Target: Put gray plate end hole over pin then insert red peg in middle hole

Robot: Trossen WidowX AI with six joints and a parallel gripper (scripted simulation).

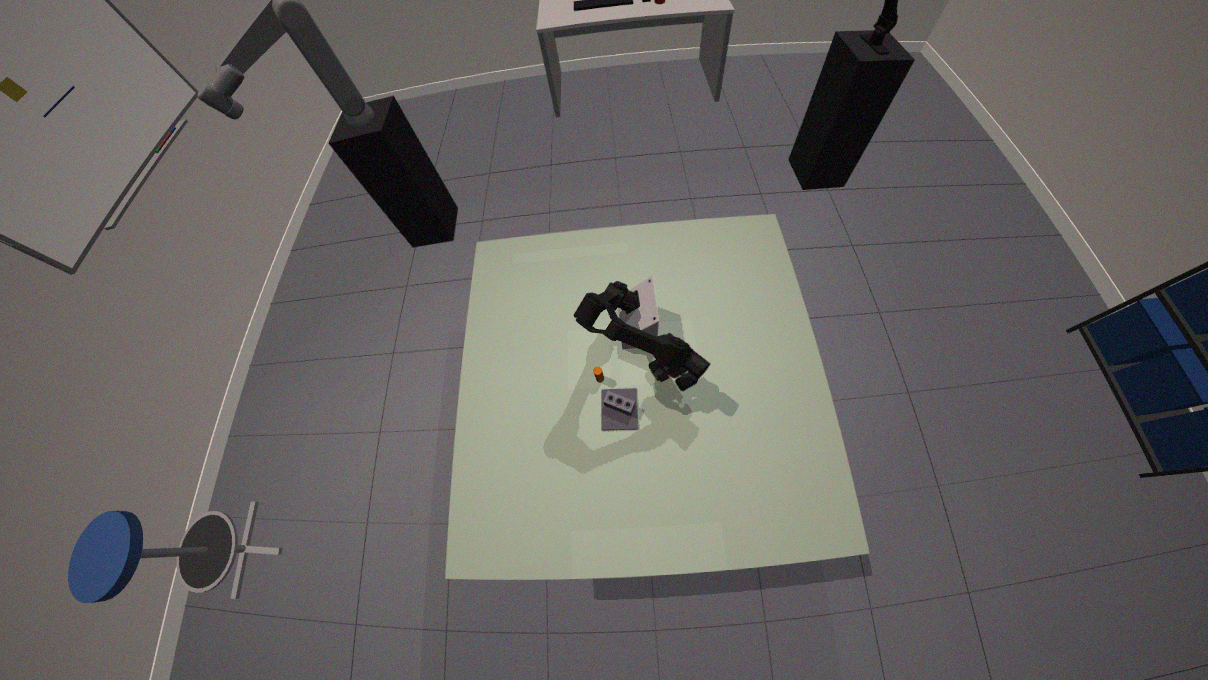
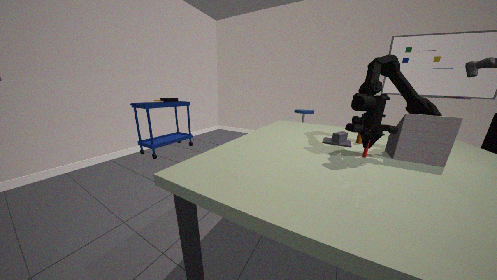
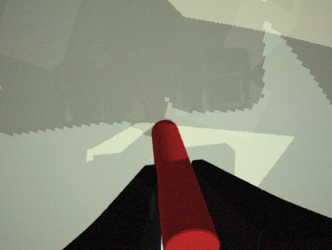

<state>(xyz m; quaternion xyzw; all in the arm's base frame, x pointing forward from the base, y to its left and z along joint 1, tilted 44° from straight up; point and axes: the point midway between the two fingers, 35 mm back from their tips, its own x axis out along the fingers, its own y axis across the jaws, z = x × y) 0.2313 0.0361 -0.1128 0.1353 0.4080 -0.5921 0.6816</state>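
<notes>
My gripper tip is now 19 cm to the left of the gray plate and 9 cm short of it. Also, from my gripper tip: gray base 18 cm to the right, 10 cm ahead, 3 cm below; orange peg 25 cm to the right, 2 cm behind; red peg right at my gripper tip.
</notes>
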